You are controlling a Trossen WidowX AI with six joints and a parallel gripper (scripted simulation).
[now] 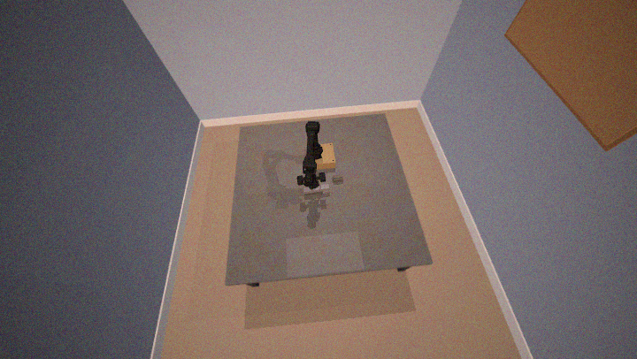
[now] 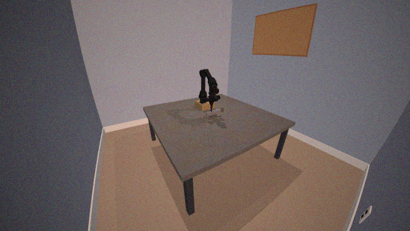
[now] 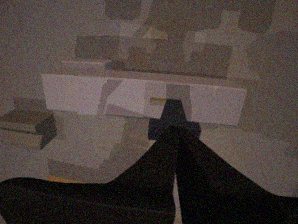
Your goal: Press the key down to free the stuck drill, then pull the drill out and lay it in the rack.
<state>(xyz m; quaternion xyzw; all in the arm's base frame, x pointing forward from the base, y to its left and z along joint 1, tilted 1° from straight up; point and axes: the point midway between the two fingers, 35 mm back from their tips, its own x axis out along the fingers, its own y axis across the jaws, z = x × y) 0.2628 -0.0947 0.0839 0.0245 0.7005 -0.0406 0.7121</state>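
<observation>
Now: gripper tip 3 cm above the dark key. Also, from my gripper tip: pale grey sleeve (8 cm below, 3 cm to the left); then grey rack (21 cm to the left, 10 cm below, 6 cm behind); then drill (7 cm below, 5 cm to the left).
</observation>
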